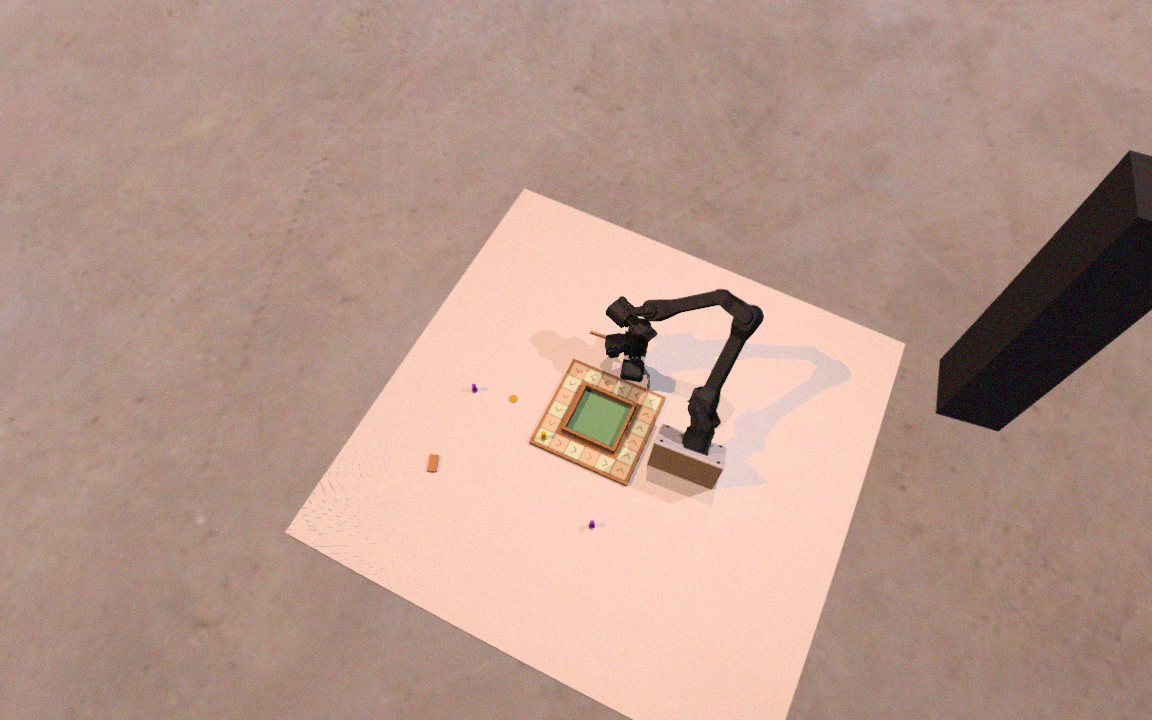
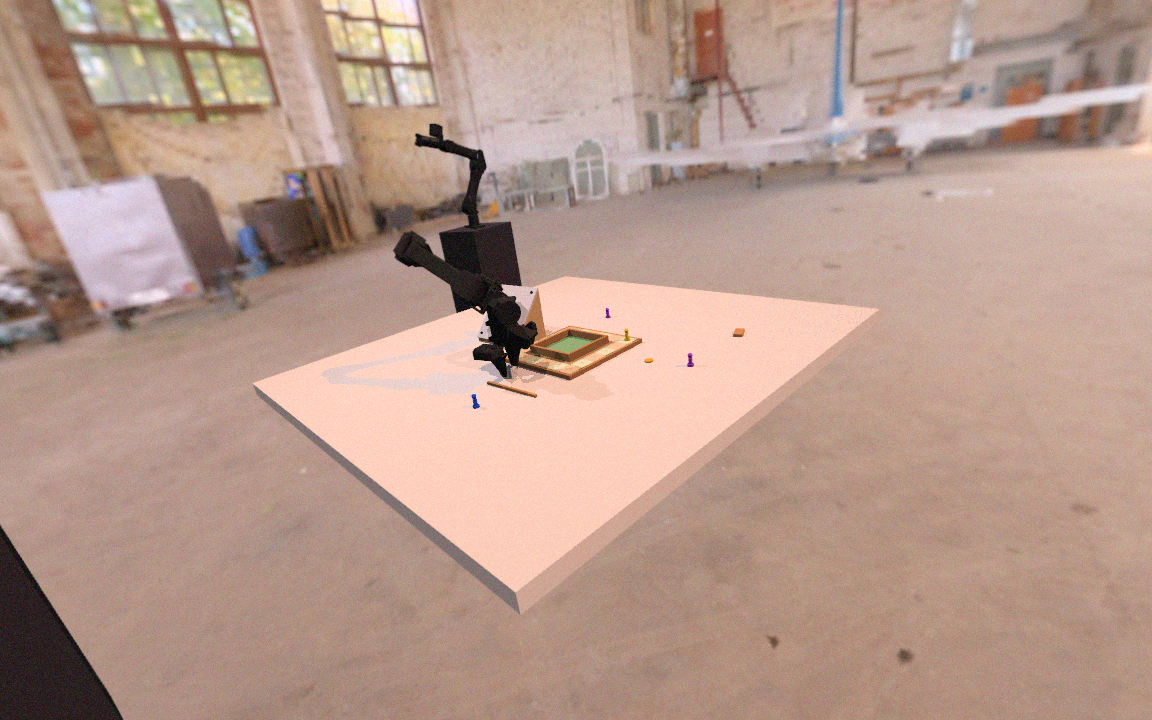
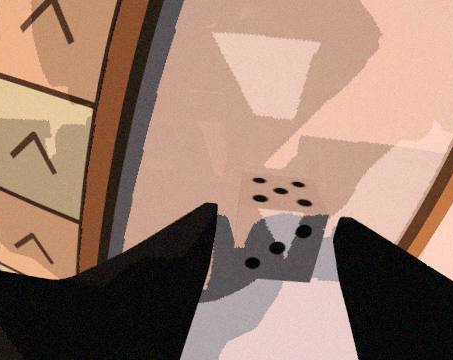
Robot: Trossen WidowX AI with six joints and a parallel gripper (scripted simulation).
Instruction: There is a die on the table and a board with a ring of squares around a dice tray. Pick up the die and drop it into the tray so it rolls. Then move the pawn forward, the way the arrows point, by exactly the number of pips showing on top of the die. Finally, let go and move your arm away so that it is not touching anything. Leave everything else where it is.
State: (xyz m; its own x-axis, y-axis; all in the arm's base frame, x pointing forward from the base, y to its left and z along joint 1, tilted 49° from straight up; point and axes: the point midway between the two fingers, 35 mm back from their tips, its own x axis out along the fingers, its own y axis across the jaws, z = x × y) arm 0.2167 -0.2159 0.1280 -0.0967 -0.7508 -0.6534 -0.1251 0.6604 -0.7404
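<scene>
The yellow pawn lies 300 mm to the left of my gripper tip, 170 mm ahead of it and 20 mm above it. The rest, counted from my gripper tip: white die: right at my gripper tip; then blue pawn: 160 mm to the right, 50 mm ahead, 10 mm above; then thin stick: 60 mm to the right, 60 mm ahead, 10 mm below.
</scene>
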